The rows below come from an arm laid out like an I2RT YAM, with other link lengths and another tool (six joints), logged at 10 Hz.
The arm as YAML. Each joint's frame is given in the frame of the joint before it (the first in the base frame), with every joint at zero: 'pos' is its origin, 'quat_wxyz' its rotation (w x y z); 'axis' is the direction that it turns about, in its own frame. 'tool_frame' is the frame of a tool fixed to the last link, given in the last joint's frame.
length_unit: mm
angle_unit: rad
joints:
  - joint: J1
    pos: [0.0, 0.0, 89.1]
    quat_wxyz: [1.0, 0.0, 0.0, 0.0]
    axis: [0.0, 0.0, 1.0]
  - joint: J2
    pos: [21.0, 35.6, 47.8]
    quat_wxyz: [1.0, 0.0, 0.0, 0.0]
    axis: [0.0, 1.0, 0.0]
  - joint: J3
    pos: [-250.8, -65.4, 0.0]
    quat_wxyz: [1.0, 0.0, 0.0, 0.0]
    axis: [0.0, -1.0, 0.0]
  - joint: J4
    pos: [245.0, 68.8, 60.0]
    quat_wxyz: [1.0, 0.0, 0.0, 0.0]
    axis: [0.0, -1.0, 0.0]
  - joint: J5
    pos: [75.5, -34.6, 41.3]
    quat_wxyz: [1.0, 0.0, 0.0, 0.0]
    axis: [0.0, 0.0, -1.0]
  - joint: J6
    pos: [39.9, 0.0, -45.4]
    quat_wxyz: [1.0, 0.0, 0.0, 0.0]
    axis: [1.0, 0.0, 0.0]
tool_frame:
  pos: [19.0, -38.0, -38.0]
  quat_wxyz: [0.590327, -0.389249, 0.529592, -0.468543]
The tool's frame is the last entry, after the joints.
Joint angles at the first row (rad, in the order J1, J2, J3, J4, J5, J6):
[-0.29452 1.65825 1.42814 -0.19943 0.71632 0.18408]
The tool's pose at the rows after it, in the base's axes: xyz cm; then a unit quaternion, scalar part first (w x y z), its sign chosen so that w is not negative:
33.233, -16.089, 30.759, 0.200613, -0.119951, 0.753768, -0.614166
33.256, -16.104, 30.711, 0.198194, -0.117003, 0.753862, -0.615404
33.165, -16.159, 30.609, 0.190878, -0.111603, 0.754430, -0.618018
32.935, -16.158, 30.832, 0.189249, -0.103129, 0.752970, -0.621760
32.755, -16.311, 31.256, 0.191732, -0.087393, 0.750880, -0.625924
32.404, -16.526, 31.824, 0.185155, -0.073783, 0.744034, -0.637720
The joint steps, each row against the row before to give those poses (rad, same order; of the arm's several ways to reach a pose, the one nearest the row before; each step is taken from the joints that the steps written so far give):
[0.00000 -0.00464 0.00608 0.00157 0.01843 0.00459]
[0.00000 0.00309 0.00158 -0.00002 0.00767 0.00308]
[-0.00153 0.00308 0.00002 -0.00308 0.01689 0.00459]
[-0.00154 -0.00767 -0.00157 0.00001 0.01377 0.00610]
[-0.00615 -0.00612 0.00764 0.00000 0.01226 0.01535]
[-0.00612 -0.00921 0.00159 0.01377 0.03065 -0.00913]

